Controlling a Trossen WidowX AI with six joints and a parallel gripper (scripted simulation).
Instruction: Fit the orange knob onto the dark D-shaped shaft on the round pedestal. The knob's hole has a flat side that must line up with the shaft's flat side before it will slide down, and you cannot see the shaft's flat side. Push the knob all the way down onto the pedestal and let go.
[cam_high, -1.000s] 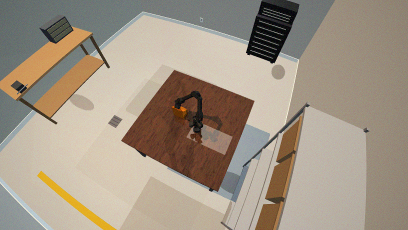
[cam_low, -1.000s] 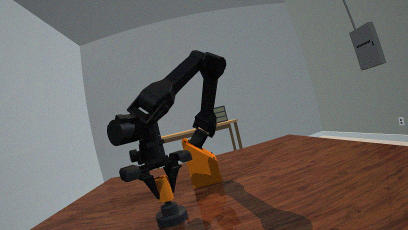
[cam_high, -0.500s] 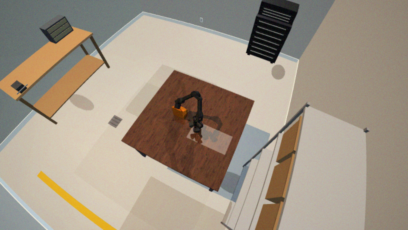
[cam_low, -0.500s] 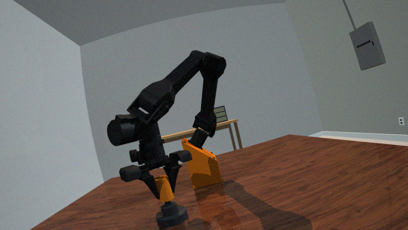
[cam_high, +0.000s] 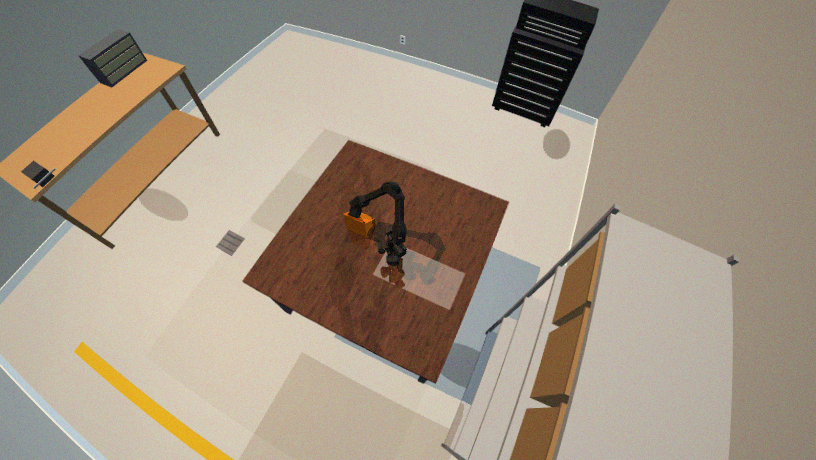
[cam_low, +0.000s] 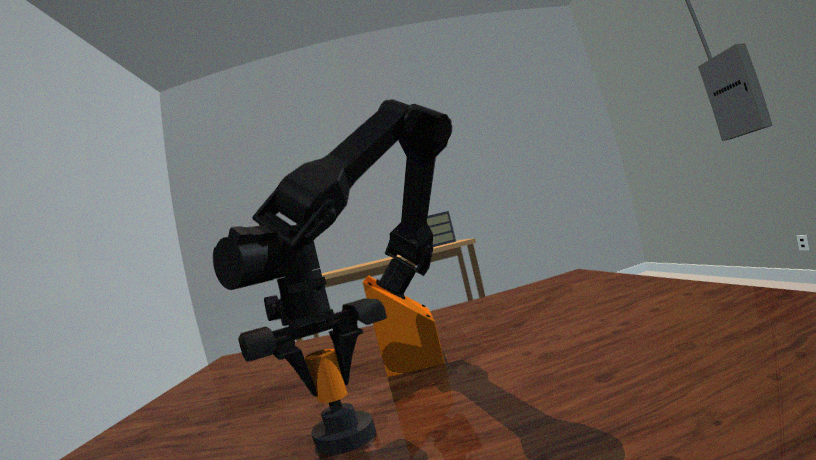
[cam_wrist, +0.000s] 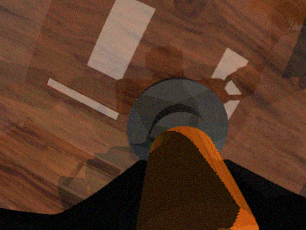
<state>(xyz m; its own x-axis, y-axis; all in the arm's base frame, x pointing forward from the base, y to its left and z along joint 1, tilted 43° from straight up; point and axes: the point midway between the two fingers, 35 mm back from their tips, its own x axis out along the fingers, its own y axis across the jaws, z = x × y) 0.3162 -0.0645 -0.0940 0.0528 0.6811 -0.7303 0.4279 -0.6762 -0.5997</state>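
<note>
Now: gripper tip 2 cm below the orange knob. The rest, counted from my gripper tip: dark pedestal (4 cm below).
</note>
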